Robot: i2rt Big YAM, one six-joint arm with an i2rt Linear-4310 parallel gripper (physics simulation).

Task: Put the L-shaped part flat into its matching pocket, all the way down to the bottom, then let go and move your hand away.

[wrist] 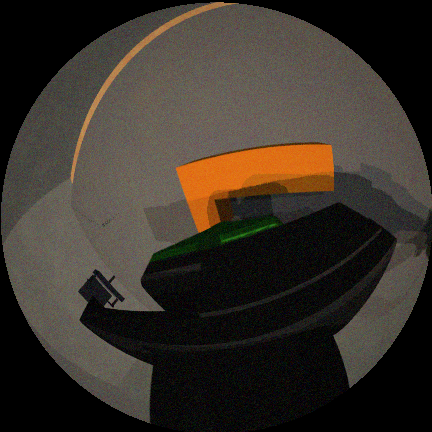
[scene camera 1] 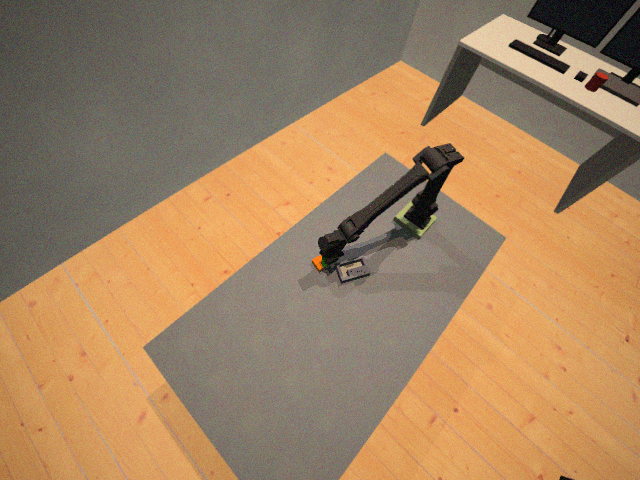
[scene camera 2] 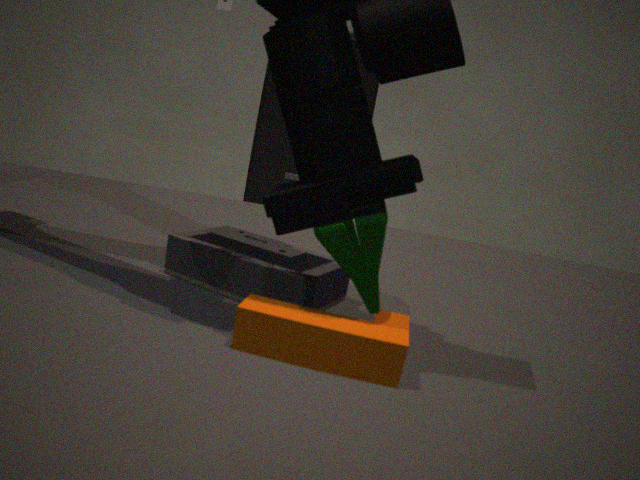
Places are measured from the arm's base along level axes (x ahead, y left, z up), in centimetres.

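Pixels of known places: gripper, between the fingertips: (wrist: 223, 228) (scene camera 1: 323, 266) (scene camera 2: 375, 310); arm's base, origin of its link: (scene camera 1: 416, 217).
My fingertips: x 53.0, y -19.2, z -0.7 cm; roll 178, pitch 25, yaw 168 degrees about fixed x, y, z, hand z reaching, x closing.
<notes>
For each thing: its top centre in the pictures, then the offset to it from my fingertips. Level surfaces: height alone.
- orange L-shaped part, centre of its top: (wrist: 255, 194) (scene camera 2: 328, 312) (scene camera 1: 325, 258) dx -3.6, dy -1.7, dz +0.0 cm
- dark pocket block, centre of its top: (scene camera 2: 261, 247) (scene camera 1: 353, 267) dx -8.3, dy +10.6, dz +0.7 cm
- grey mat, height of its surface: dz -3.0 cm
The orange L-shaped part (scene camera 1: 316, 262) (scene camera 2: 320, 341) (wrist: 250, 165) lies flat on the grey mat, just left of the dark pocket block (scene camera 1: 345, 276) (scene camera 2: 248, 269). My gripper (scene camera 1: 327, 264) (scene camera 2: 372, 309) (wrist: 223, 228) stands down over the part's short leg. Its two green fingers are pressed together with nothing between them. Their tips rest at the inner corner of the L, touching the part's top edge. The wrist view shows the part beyond the closed fingers; the pocket block is mostly hidden there behind my hand.
The grey mat (scene camera 1: 289, 361) lies on a wooden floor (scene camera 1: 103, 310). My arm's green base plate (scene camera 1: 410, 223) stands at the mat's far side. A white desk (scene camera 1: 516, 67) with monitors and a red can stands far at the back right.
</notes>
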